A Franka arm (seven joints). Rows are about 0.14 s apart.
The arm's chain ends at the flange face. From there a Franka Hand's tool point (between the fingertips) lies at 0.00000 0.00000 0.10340 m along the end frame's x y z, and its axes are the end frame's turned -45 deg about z.
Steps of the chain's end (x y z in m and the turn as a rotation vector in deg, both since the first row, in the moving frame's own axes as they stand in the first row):
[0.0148, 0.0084, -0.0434, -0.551, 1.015, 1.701]
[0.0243, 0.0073, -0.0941, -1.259, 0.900, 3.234]
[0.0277, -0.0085, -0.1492, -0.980, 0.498, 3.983]
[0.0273, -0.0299, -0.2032, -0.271, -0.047, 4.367]
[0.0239, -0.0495, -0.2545, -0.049, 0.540, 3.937]
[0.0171, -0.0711, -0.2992, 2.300, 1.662, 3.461]
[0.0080, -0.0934, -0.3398, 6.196, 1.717, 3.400]
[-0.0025, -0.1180, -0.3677, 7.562, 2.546, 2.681]
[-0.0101, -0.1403, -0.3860, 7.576, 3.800, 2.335]
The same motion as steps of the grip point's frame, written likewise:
[0.0051, 0.0184, -0.0434, -1.107, 0.328, 1.701]
[0.0115, 0.0251, -0.0941, -1.527, -0.254, 3.234]
[0.0249, 0.0154, -0.1492, -1.045, -0.341, 3.983]
[0.0400, -0.0016, -0.2032, -0.158, -0.225, 4.367]
[0.0525, -0.0173, -0.2545, -0.416, 0.347, 3.937]
[0.0674, -0.0388, -0.2993, 0.451, 2.802, 3.461]
[0.0819, -0.0658, -0.3405, 3.167, 5.595, 3.400]
[0.0947, -0.0913, -0.3687, 3.547, 7.147, 2.681]
[0.1066, -0.1109, -0.3871, 2.670, 8.044, 2.335]

